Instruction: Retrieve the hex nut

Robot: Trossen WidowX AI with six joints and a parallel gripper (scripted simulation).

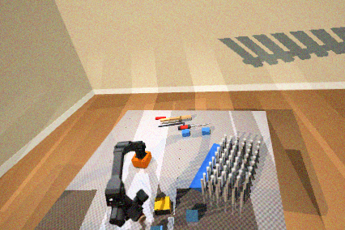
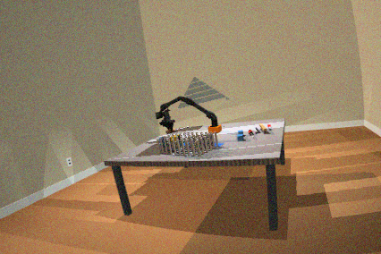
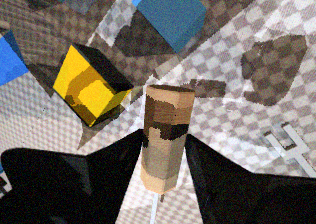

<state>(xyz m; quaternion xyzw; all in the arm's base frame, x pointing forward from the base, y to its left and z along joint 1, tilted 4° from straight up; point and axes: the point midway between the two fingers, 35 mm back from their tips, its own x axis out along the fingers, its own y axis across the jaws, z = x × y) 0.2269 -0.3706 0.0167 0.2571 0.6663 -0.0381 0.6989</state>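
My gripper tip is now 100 mm past the wooden-handled rod and 40 mm to the right of it. Also, from my gripper tip: yellow block (70 mm ahead, 100 mm to the left, 50 mm below); blue taped strip (210 mm ahead, 460 mm to the left, 70 mm below).
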